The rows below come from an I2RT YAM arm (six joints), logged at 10 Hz.
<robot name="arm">
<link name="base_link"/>
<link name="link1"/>
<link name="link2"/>
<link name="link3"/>
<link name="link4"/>
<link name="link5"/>
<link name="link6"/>
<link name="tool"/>
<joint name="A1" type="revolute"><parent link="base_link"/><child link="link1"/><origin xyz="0 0 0.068" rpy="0 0 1.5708"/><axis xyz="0 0 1"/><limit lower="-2.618" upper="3.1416"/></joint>
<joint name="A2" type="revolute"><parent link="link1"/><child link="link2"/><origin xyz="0.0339 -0.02 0.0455" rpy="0 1.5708 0"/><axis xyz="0 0 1"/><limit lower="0" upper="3.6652"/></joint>
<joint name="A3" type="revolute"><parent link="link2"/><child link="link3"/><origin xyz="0 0.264 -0.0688" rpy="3.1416 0 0"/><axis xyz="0 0 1"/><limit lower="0" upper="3.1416"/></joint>
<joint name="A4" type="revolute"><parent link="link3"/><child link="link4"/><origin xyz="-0.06 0.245 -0.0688" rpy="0 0 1.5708"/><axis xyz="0 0 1"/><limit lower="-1.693" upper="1.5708"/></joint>
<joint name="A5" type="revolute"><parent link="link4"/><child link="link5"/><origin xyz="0.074 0.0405 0.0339" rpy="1.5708 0 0"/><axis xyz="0 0 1"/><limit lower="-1.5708" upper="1.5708"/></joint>
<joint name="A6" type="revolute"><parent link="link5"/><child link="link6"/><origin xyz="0.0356 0 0.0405" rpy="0 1.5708 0"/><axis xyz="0 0 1"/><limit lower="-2.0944" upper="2.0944"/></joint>
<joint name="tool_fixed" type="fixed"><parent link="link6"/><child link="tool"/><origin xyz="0 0 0" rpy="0 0 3.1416"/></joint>
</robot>
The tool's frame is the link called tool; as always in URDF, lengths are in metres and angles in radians.
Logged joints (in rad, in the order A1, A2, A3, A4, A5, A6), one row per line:
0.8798 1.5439 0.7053 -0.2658 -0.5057 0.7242
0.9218 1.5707 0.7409 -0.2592 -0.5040 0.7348
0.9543 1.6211 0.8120 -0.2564 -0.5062 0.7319
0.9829 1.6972 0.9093 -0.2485 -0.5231 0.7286
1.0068 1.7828 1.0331 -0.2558 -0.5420 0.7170
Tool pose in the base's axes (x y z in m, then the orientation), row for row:
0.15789 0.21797 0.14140 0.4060 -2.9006 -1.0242
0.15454 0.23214 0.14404 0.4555 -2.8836 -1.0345
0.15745 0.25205 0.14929 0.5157 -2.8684 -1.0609
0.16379 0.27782 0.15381 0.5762 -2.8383 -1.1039
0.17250 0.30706 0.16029 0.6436 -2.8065 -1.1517
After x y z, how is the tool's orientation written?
As a rotation vector, in radians.
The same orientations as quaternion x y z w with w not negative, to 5 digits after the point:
0.13083 -0.93466 -0.33003 0.01940
0.14703 -0.93080 -0.33393 0.02218
0.16624 -0.92466 -0.34199 0.02006
0.18586 -0.91554 -0.35608 0.02107
0.20749 -0.90480 -0.37130 0.02022

